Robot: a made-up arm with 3 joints. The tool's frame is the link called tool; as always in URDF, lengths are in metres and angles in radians. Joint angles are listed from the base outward. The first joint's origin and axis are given. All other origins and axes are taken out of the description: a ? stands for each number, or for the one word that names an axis. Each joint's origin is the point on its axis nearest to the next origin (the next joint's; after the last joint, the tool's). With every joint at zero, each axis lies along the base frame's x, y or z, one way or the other. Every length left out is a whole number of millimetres.
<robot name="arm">
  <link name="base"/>
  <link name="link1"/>
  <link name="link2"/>
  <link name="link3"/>
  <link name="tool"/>
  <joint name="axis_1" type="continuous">
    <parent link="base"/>
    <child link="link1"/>
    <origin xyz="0 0 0.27" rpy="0 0 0"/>
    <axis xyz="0 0 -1"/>
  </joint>
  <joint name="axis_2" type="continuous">
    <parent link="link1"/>
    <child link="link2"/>
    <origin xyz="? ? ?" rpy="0 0 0"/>
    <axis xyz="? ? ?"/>
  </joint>
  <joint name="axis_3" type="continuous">
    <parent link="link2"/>
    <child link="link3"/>
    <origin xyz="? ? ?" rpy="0 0 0"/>
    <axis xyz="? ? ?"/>
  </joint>
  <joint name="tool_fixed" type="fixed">
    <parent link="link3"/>
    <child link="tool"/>
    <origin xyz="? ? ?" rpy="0 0 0"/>
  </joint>
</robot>
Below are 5 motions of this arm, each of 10 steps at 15 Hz.
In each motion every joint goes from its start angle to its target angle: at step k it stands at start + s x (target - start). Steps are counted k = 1, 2, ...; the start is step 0. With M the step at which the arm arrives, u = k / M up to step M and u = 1 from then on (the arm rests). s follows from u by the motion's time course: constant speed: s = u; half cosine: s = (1 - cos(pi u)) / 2; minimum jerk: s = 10 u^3 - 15 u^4 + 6 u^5.
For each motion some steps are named. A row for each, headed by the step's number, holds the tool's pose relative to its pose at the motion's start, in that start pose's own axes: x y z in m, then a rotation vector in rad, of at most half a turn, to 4 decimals.
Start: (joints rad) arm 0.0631 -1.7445 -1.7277
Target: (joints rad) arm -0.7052 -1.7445 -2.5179
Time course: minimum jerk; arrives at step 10
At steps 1, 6, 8, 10:
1: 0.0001 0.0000 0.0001 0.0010 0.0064 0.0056
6: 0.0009 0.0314 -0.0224 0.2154 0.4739 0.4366
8: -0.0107 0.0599 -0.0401 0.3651 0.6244 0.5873
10: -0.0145 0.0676 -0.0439 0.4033 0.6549 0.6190

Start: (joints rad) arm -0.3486 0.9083 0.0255
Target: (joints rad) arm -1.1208 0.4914 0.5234
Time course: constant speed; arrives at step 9
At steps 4, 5, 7, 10:
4: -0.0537 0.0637 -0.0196 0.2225 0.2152 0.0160
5: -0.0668 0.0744 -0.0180 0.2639 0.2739 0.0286
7: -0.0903 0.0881 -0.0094 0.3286 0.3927 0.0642
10: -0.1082 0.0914 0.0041 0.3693 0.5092 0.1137

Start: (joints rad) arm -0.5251 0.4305 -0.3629
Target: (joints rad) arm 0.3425 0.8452 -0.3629
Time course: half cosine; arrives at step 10
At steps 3, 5, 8, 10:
3: -0.0270 -0.0168 0.0171 -0.1065 -0.0508 -0.1592
5: -0.0721 -0.0356 0.0486 -0.2793 -0.1123 -0.3740
8: -0.1447 -0.0438 0.1059 -0.5537 -0.1701 -0.6432
10: -0.1629 -0.0416 0.1216 -0.6241 -0.1783 -0.7018

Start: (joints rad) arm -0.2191 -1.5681 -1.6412
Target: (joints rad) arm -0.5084 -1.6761 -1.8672
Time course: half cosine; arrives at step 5
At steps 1, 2, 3, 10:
1: -0.0005 0.0025 -0.0005 0.0125 0.0267 0.0215
2: -0.0019 0.0098 -0.0023 0.0480 0.0953 0.0764
3: -0.0043 0.0200 -0.0053 0.0971 0.1773 0.1412
10: -0.0080 0.0330 -0.0092 0.1585 0.2651 0.2094

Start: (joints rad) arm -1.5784 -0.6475 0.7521
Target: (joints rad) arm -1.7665 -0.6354 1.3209
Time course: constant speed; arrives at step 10
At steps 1, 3, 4, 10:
1: -0.0071 -0.0003 0.0015 -0.0072 -0.0088 -0.0419
3: -0.0210 0.0005 0.0038 -0.0200 -0.0277 -0.1256
4: -0.0277 0.0015 0.0046 -0.0257 -0.0376 -0.1674
10: -0.0643 0.0168 0.0048 -0.0472 -0.1037 -0.4175

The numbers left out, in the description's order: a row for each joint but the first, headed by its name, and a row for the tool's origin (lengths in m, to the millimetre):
axis_2: xyz 0.066 -0.019 0, axis 0 -1 0
axis_3: xyz -0.093 0 -0.273, axis 0 0 -1
tool: xyz -0.034 -0.234 0

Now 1 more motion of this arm.
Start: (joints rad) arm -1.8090 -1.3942 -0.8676
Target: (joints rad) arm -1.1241 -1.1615 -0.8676
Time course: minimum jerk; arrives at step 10
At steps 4, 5, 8, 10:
4: 0.0422 0.0183 -0.0320 0.0813 -0.2097 -0.0461
5: 0.0679 0.0294 -0.0455 0.1276 -0.3287 -0.0797
8: 0.1318 0.0556 -0.0639 0.2397 -0.6099 -0.1825
10: 0.1401 0.0588 -0.0649 0.2545 -0.6458 -0.1982

